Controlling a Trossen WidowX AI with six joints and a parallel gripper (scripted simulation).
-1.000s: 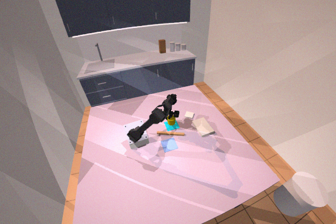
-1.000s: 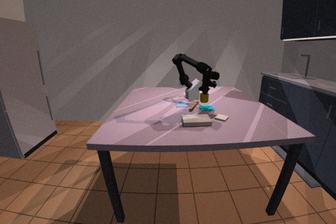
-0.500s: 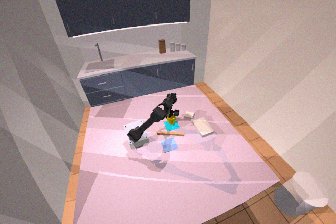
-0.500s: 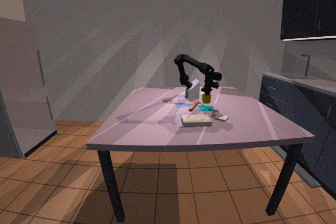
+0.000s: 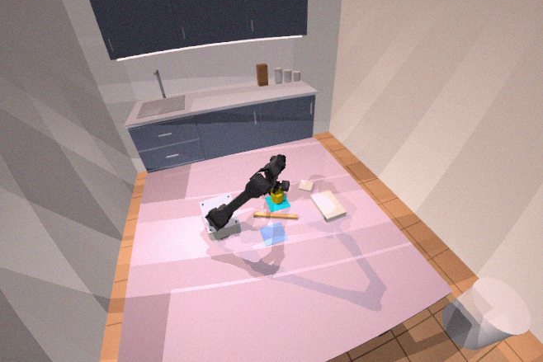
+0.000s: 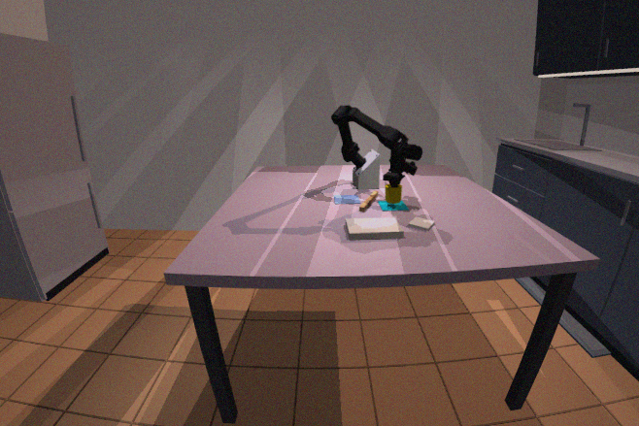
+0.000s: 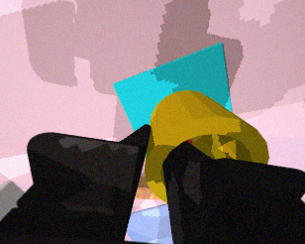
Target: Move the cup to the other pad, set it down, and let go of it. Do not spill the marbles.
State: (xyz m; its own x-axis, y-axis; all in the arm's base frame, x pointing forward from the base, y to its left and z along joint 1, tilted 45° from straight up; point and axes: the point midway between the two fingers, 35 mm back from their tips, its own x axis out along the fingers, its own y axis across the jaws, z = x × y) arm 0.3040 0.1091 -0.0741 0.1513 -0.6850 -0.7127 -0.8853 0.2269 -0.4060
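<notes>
The cyan pad is 30 mm ahead of my gripper tip, 10 mm to the right of it and 60 mm below it. Also, from my gripper tip: yellow cup: 20 mm ahead, 10 mm to the right; light blue pad: 50 mm behind, 210 mm to the right, 60 mm below; wooden stick: 10 mm behind, 110 mm to the right, 50 mm below.
</notes>
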